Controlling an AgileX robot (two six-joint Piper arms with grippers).
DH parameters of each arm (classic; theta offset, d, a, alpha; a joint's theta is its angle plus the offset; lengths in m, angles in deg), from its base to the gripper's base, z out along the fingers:
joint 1: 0 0.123 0 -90
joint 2: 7.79 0 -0.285 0
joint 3: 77.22 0 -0.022 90
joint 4: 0 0.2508 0 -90
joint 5: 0 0 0.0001 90
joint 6: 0 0.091 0 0
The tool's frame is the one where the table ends.
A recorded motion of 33 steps. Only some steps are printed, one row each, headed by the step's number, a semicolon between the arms.
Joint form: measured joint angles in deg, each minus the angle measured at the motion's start. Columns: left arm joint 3, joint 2, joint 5, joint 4, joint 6, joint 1; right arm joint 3, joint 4, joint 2, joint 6, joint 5, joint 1.
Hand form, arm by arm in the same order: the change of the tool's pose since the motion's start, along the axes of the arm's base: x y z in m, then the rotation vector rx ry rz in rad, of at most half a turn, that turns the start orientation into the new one. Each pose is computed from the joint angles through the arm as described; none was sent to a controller.
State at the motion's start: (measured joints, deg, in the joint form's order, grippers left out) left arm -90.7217 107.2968 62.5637 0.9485 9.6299 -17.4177; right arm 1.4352 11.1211 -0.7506 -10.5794 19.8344 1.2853
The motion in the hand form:
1: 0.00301 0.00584 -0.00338 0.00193 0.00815 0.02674; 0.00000 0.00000 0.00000 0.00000 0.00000 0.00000
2: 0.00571 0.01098 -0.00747 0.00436 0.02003 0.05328; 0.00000 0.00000 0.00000 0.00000 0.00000 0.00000
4: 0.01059 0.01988 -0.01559 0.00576 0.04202 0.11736; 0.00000 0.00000 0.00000 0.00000 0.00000 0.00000
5: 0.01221 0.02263 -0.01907 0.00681 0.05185 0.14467; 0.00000 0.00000 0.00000 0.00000 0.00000 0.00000
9: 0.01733 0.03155 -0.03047 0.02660 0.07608 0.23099; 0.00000 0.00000 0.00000 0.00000 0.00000 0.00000
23: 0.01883 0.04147 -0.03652 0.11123 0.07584 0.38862; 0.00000 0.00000 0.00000 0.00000 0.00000 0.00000
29: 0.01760 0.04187 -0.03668 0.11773 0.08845 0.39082; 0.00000 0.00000 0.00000 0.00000 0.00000 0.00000
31: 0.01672 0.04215 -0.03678 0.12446 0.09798 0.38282; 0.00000 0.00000 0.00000 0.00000 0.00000 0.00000
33: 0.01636 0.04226 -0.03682 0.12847 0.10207 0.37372; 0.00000 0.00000 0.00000 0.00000 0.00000 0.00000
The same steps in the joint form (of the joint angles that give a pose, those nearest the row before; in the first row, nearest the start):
1: 0.00 0.49 0.00 0.16 -0.69 0.90; 0.00 0.00 0.00 0.00 0.00 0.00
2: 0.00 1.07 0.12 0.31 -1.48 1.69; 0.00 0.00 0.00 0.00 0.00 0.00
4: 0.00 2.23 0.25 0.67 -3.96 3.03; 0.00 0.00 0.00 0.00 0.00 0.00
5: 0.00 2.72 0.35 0.88 -5.21 3.43; 0.00 0.00 0.00 0.00 0.00 0.00
9: 0.00 4.35 0.60 2.63 -9.63 4.48; 0.00 0.00 0.00 0.00 0.00 0.00
23: 0.00 5.31 2.46 9.58 -20.44 4.48; 0.00 0.00 0.00 0.00 0.00 0.00
29: 0.00 5.31 3.28 9.59 -20.46 4.48; 0.00 0.00 0.00 0.00 0.00 0.00
31: 0.00 5.31 3.87 9.59 -19.91 4.48; 0.00 0.00 0.00 0.00 0.00 0.00
33: 0.00 5.31 4.10 9.59 -19.34 4.48; 0.00 0.00 0.00 0.00 0.00 0.00

